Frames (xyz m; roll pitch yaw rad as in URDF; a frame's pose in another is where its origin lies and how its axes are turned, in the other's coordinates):
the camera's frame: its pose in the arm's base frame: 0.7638 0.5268 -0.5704 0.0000 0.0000 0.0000
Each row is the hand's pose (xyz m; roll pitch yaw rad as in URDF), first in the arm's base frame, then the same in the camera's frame.
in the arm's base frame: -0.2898 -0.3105 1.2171 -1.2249 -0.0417 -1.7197
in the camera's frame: -1.0536 -0.8373 1.7875 -1.2249 -0.0417 -1.7197
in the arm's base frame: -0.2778 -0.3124 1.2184 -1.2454 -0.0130 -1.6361
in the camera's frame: -1.0416 -0.8392 1.7888 -1.2454 -0.0130 -1.6361
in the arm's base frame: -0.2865 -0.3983 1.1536 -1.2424 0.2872 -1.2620
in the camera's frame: -1.0503 -0.9251 1.7240 -1.2424 0.2872 -1.2620
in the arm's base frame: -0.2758 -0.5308 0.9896 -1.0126 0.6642 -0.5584
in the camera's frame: -1.0396 -1.0576 1.5600 -1.0126 0.6642 -0.5584
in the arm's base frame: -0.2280 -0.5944 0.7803 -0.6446 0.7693 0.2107
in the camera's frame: -0.9918 -1.1212 1.3507 -0.6446 0.7693 0.2107
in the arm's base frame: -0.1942 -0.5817 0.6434 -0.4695 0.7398 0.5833
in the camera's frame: -0.9580 -1.1085 1.2138 -0.4695 0.7398 0.5833
